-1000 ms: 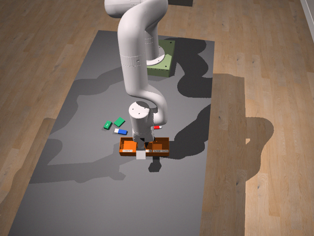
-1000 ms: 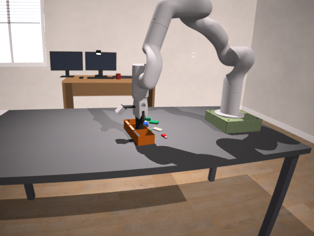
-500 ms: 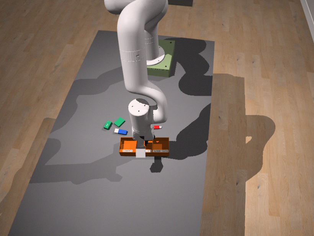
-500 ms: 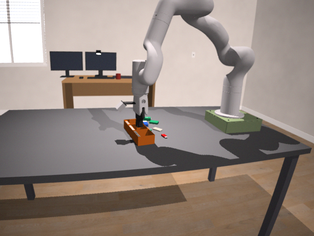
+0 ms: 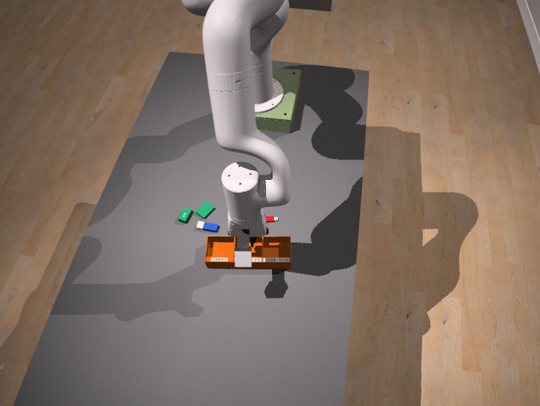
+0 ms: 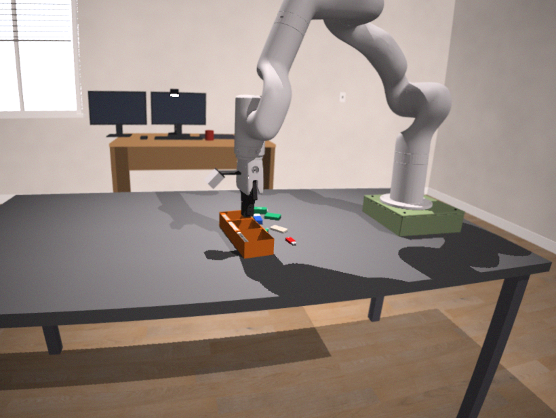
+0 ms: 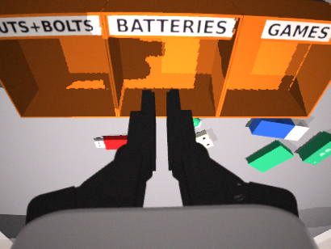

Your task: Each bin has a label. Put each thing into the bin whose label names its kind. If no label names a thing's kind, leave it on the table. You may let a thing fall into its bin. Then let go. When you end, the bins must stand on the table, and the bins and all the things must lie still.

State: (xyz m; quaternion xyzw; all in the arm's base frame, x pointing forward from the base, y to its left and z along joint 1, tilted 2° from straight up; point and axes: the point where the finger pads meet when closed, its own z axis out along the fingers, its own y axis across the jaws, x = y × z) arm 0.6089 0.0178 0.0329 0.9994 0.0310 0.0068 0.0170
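The white domino is 120 mm behind my hand, 90 mm below it and 50 mm to the right of it. Also, from my hand: orange three-part bin 70 mm below, 10 mm to the right, 10 mm ahead; red USB stick 120 mm behind, 90 mm below, 60 mm to the left; green cylindrical battery 90 mm below, 70 mm behind, 30 mm to the right.
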